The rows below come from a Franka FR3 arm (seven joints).
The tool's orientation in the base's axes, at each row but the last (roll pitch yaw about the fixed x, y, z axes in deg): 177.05 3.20 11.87; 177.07 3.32 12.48; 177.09 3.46 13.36; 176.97 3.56 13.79; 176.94 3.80 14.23
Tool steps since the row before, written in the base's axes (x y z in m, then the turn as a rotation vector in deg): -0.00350 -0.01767 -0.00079 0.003 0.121 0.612; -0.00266 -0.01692 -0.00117 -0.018 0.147 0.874; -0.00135 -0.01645 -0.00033 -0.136 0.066 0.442; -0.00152 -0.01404 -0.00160 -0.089 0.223 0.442; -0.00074 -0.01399 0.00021 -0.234 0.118 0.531
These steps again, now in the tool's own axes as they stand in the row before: -0.00700 0.01649 0.00203 -0.006 -0.086 -0.618; -0.00618 0.01585 0.00234 -0.036 -0.103 -0.880; -0.00509 0.01564 0.00143 -0.144 -0.073 -0.438; -0.00471 0.01315 0.00260 -0.061 -0.214 -0.451; -0.00416 0.01336 0.00078 -0.233 -0.144 -0.525
